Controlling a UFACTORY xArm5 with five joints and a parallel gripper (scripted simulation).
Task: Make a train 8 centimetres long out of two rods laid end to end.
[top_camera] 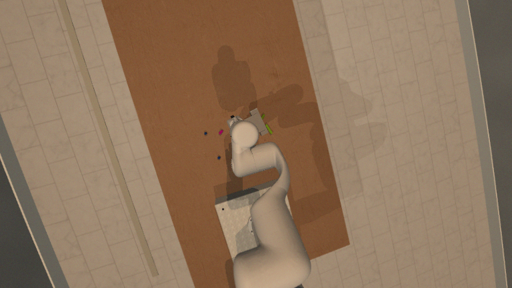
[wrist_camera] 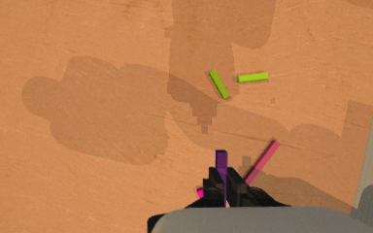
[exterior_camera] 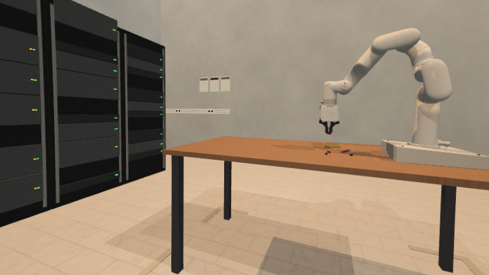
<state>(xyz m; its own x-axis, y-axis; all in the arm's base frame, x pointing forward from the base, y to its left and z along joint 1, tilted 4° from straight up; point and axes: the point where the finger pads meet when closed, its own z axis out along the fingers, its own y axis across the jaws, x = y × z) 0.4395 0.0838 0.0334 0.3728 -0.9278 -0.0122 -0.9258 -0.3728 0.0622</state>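
Now: hand 20 mm past the magenta rod, 70 mm to the right of it and 120 mm above it. From my hand the other things lie so: blue rod (20 mm behind, 140 mm to the left, 120 mm below); purple rod (20 mm below); pink rod (90 mm behind, 20 mm to the right, 120 mm below).
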